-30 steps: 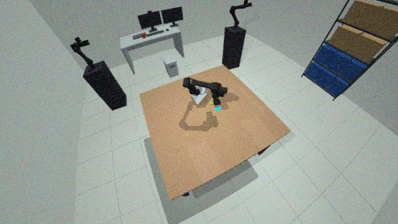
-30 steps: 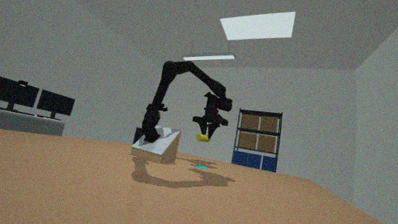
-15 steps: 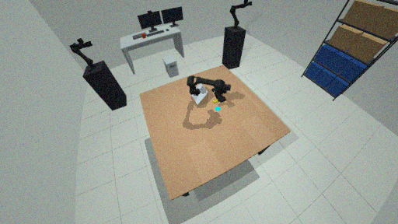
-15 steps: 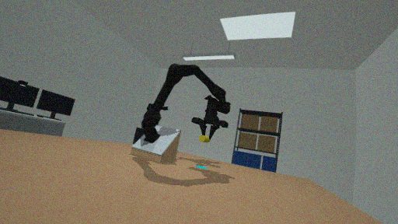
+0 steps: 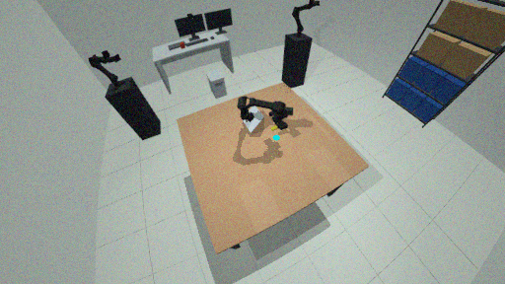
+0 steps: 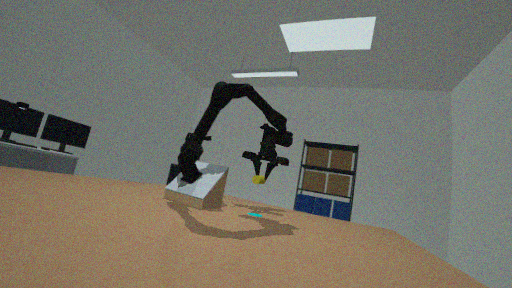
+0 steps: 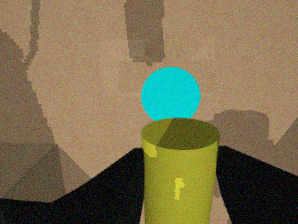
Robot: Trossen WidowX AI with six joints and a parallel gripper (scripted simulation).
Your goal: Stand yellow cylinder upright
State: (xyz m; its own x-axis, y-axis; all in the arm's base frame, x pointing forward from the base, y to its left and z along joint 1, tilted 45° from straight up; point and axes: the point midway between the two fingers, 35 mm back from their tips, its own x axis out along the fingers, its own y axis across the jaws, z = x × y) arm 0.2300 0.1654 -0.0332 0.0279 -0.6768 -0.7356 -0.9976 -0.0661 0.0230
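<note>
The cyan circle lies 140 mm below my gripper tip. From my gripper tip the other things lie so: yellow tall cylinder: 20 mm to the right.
</note>
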